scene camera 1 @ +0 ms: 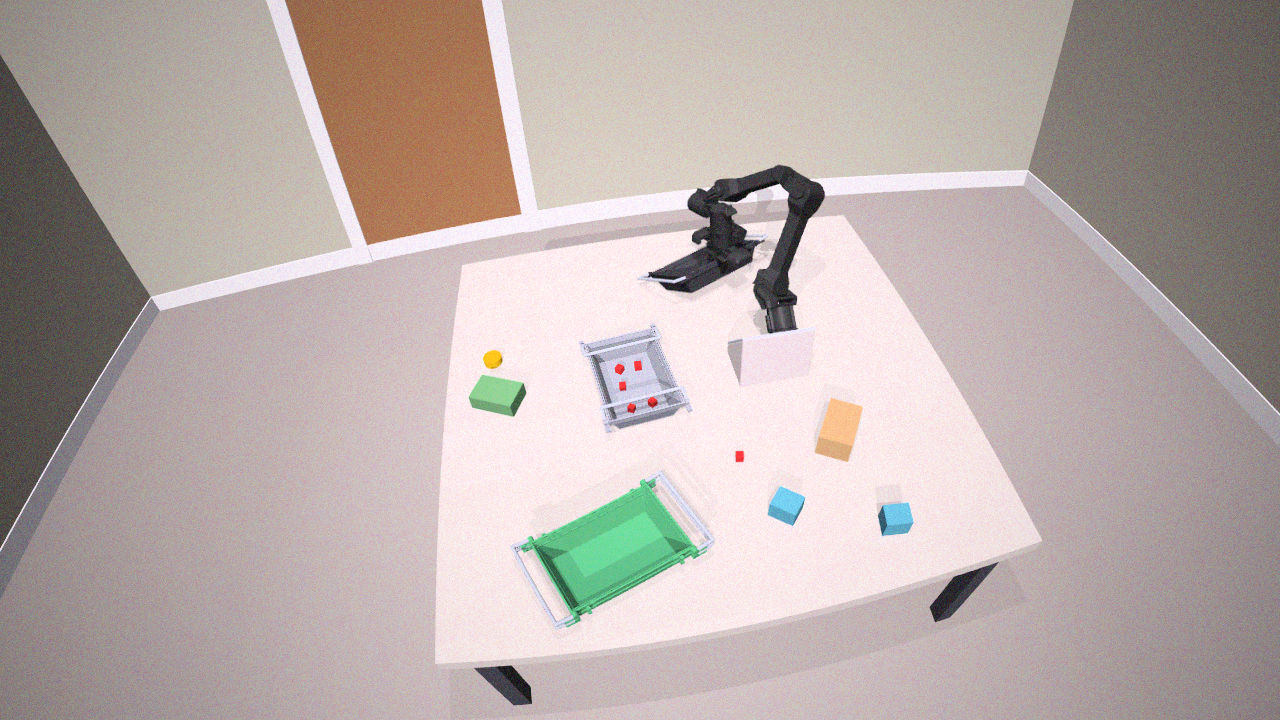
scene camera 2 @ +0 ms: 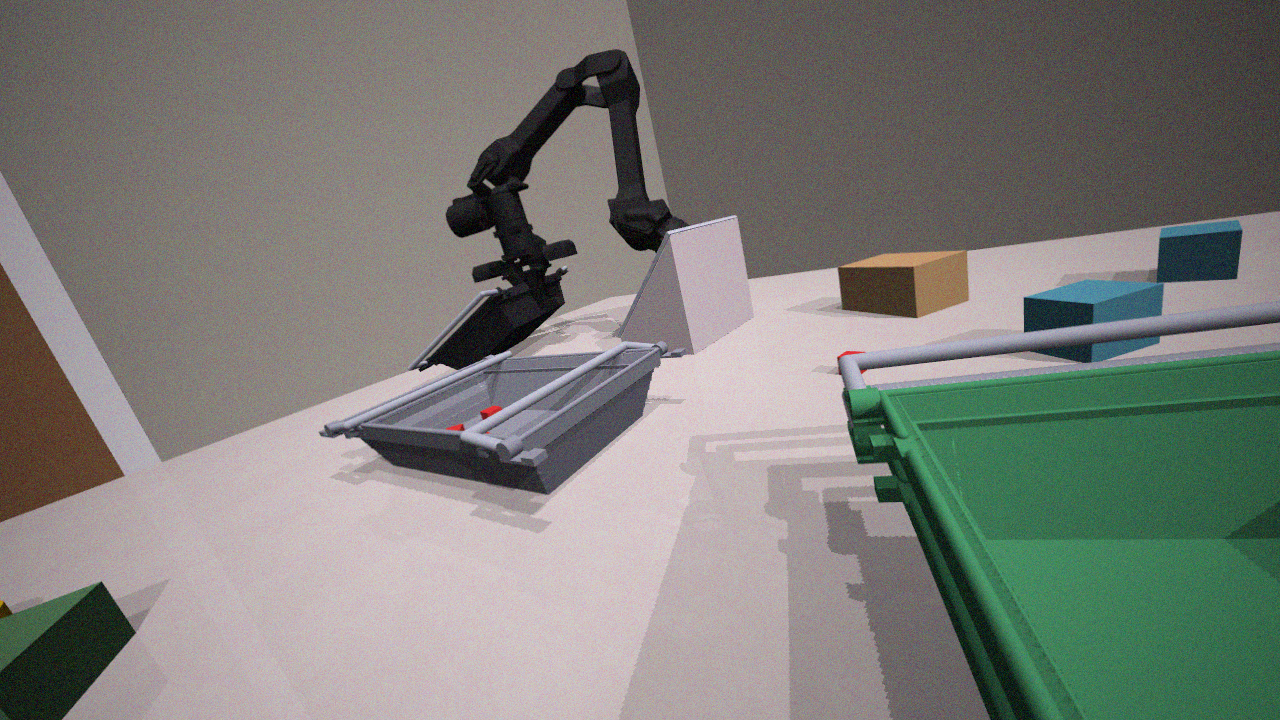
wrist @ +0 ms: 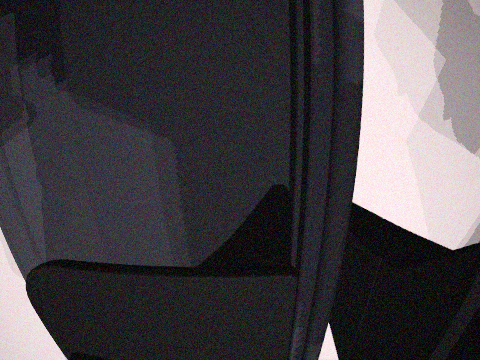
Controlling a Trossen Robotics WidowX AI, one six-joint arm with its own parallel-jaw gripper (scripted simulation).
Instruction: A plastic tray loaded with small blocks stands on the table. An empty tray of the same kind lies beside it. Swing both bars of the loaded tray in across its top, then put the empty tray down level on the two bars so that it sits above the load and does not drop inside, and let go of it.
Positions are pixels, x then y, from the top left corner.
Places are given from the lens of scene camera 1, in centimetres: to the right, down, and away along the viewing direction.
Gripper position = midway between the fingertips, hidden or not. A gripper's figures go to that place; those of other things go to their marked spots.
my gripper (scene camera 1: 722,272): 22, -24, 171
green block (scene camera 1: 497,395): -34, 9, 150
orange block (scene camera 1: 836,439): 43, 17, 130
The marked spots on the green block and the orange block are 80 cm apart.
